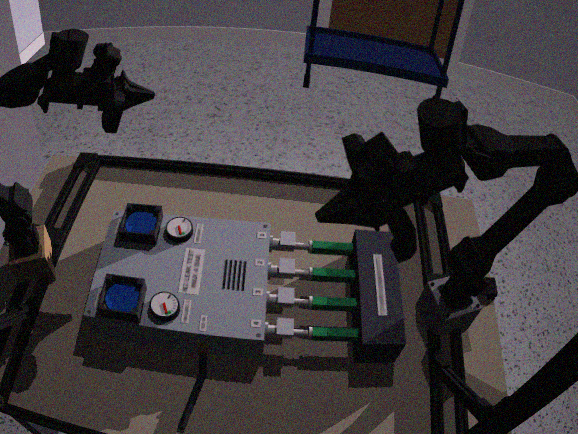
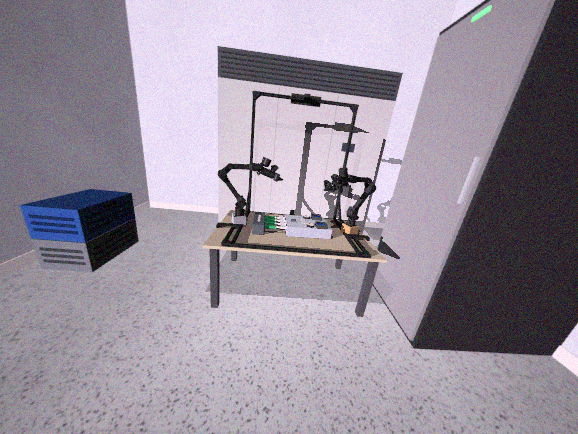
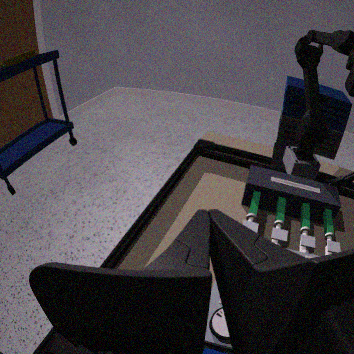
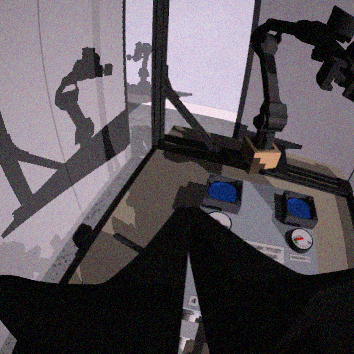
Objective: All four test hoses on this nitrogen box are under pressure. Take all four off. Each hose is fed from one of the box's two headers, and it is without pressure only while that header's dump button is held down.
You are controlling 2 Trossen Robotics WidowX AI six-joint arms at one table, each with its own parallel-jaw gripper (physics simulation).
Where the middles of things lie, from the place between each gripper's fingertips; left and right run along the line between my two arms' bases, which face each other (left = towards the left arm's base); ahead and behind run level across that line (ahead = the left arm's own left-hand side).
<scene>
My left gripper is now 120 mm past the dark block (image 3: 271, 183), 450 mm to the left of it and 340 mm above it.
Now: the dark block 130 mm ahead of my right hand, 160 mm to the right of it and 340 mm below it.
</scene>
